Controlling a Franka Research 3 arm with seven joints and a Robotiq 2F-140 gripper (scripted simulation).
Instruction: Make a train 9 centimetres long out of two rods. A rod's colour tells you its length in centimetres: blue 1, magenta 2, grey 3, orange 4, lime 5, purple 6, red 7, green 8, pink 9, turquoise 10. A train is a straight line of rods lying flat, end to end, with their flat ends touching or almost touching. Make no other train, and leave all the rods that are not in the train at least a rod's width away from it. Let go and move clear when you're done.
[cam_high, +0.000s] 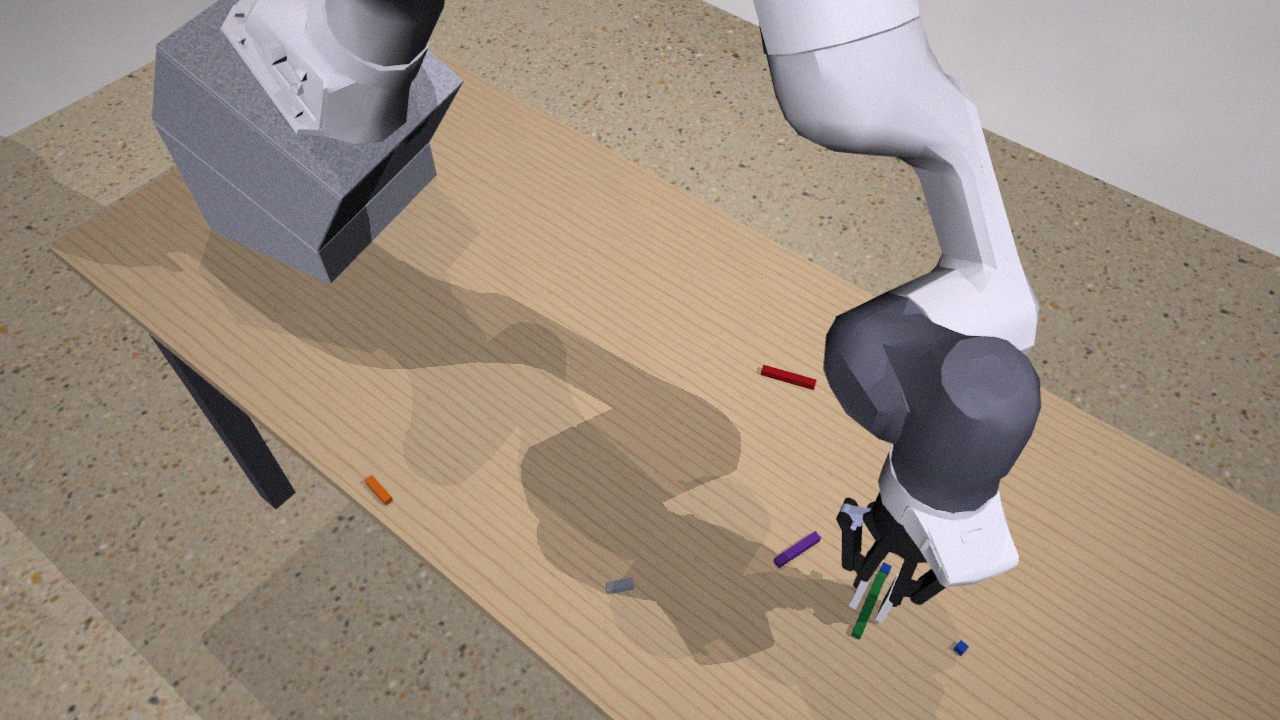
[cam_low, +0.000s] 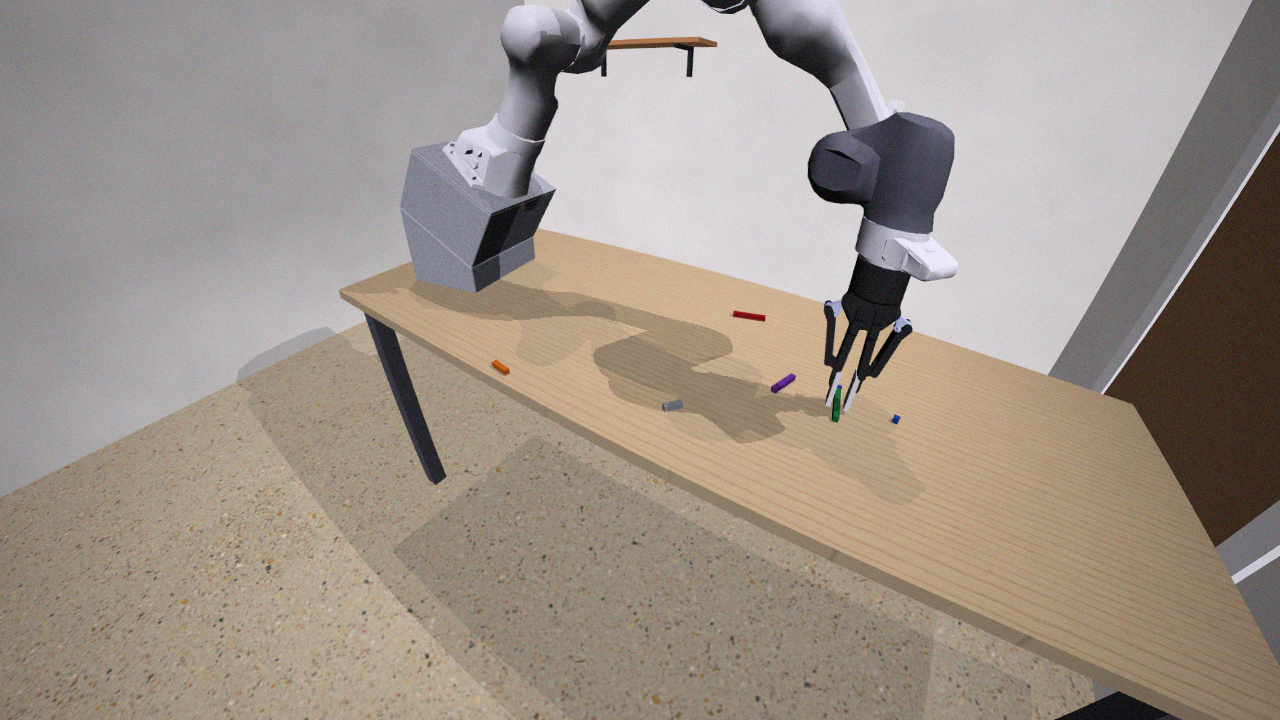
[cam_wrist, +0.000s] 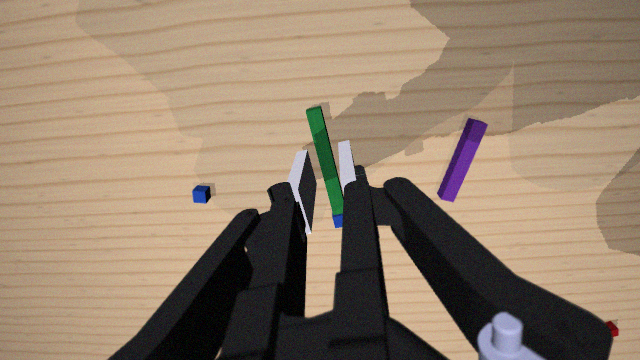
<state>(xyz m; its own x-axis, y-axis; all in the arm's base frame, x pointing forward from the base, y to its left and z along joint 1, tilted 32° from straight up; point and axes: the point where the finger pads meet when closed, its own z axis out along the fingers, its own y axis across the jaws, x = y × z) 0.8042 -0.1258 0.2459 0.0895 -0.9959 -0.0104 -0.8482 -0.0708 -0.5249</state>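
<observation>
My hand is 30 mm above the green rod. From my hand the other things lie so: red rod (220 mm behind, 210 mm to the left, 30 mm below); purple rod (100 mm behind, 10 mm to the left, 30 mm below); grey rod (230 mm behind, 140 mm to the right, 30 mm below).
</observation>
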